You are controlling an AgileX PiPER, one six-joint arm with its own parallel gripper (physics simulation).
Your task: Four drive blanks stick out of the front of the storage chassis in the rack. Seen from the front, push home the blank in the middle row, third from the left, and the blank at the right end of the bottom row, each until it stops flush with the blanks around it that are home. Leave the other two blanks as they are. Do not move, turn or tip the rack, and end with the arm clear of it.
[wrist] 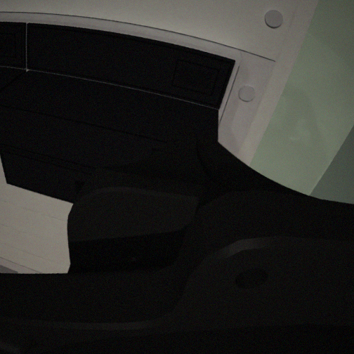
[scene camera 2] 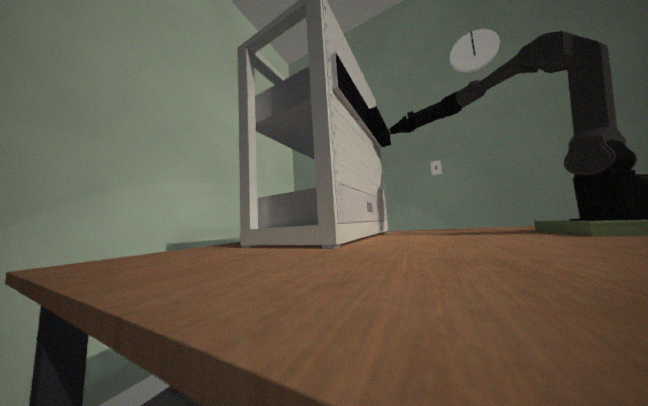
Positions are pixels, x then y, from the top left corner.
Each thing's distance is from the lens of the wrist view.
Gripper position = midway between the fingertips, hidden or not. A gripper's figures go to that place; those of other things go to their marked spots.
my gripper [wrist: 187, 153]: 12 cm
pale rack [wrist: 90, 90]: 15 cm
